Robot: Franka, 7 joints.
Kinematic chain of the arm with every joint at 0, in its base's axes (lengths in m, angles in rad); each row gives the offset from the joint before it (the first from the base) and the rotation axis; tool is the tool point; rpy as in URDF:
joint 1: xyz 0 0 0.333 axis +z
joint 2: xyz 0 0 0 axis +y
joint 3: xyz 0 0 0.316 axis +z
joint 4: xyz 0.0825 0 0 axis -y
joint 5: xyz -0.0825 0 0.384 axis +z
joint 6: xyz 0 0 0 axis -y
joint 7: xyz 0.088 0 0 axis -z
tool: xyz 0 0 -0.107 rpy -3.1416 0 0
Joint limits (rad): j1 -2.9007..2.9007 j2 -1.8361..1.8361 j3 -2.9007..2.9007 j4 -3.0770..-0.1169 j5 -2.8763..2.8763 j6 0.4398..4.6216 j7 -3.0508..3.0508
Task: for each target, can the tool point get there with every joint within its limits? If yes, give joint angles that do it. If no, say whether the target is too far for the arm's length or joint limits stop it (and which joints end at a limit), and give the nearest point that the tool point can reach.
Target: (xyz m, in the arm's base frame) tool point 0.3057 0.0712 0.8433
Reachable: yes | joints -1.6220 -1.3372 0.5037 -2.2163 -0.2875 3.5121 -0.7083
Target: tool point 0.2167 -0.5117 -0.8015
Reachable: no: too far | nearest point 0.1664 -0.3929 -0.3411 | short by 0.478 m
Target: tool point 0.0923 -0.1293 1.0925
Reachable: yes | joints 1.9596 -0.9627 -0.0854 -1.1463 0.2003 2.1054 0.0165
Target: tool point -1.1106 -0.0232 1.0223
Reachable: no: too far | nearest point -0.7288 -0.0152 0.7853 | short by 0.449 m
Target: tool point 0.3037 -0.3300 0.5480
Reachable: yes | joints -2.4289 0.4816 2.1104 -2.0494 1.8185 4.0529 0.7447
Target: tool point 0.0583 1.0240 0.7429
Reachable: no: too far | nearest point 0.0453 0.7953 0.6514 | short by 0.247 m
